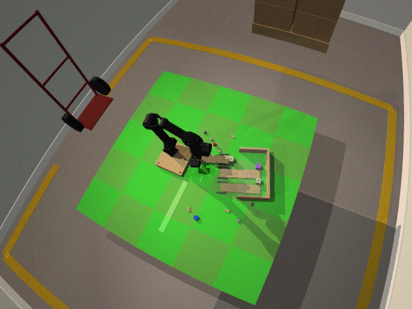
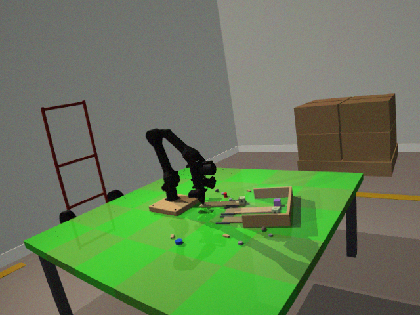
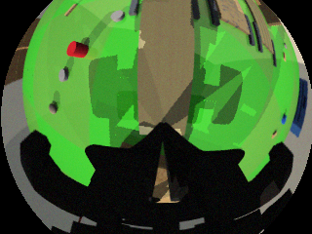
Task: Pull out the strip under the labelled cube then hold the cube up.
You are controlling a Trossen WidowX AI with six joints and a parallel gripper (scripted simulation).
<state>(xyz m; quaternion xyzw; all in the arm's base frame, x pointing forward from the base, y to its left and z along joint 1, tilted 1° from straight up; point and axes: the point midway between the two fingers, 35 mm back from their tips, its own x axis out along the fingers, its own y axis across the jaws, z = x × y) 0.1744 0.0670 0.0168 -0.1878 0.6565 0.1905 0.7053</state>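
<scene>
Right now the pale wooden strip is 9 cm ahead of my gripper tip and 6 cm to the left of it. The rest, counted from my gripper tip: blue disc 32 cm to the right, 22 cm ahead; then red piece 14 cm to the left, 3 cm ahead, 1 cm above.
</scene>
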